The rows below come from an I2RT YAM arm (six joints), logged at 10 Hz.
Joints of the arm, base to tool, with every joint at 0 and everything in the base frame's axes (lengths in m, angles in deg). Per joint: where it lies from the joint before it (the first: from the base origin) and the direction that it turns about. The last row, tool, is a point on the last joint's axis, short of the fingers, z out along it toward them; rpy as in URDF.
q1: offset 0 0 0.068 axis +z
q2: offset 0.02 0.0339 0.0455 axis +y
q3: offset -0.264 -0.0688 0 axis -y
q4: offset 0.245 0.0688 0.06 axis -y
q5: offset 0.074 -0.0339 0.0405 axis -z
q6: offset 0.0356 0 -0.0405 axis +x
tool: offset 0 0 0 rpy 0 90 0
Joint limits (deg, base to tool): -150..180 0..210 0..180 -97..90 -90..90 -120..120
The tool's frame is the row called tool.
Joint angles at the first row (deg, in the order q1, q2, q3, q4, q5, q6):
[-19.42 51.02 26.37 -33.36 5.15 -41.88]
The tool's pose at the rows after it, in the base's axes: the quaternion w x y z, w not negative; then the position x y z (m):
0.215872 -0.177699 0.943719 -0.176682 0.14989 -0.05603 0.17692
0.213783 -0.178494 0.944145 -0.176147 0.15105 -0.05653 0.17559
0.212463 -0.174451 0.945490 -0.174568 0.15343 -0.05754 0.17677
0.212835 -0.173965 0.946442 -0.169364 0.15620 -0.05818 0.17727
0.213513 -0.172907 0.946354 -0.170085 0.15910 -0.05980 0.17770
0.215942 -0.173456 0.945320 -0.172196 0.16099 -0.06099 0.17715
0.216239 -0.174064 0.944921 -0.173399 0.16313 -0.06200 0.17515
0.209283 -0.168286 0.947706 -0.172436 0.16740 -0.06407 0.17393
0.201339 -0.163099 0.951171 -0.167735 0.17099 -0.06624 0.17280
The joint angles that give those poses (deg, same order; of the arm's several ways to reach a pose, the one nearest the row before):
[-19.40 51.19 26.11 -32.85 4.93 -42.15]
[-19.42 51.82 26.06 -32.43 4.97 -42.25]
[-19.47 52.70 26.70 -32.43 5.00 -41.79]
[-19.47 53.71 27.25 -32.27 4.50 -41.56]
[-19.67 54.68 27.68 -31.61 4.46 -41.63]
[-19.84 55.24 27.68 -30.64 4.41 -41.89]
[-19.90 56.11 27.52 -29.51 4.46 -42.05]
[-19.97 58.04 28.21 -29.04 4.92 -41.48]
[-20.21 59.88 29.00 -29.10 4.97 -41.01]

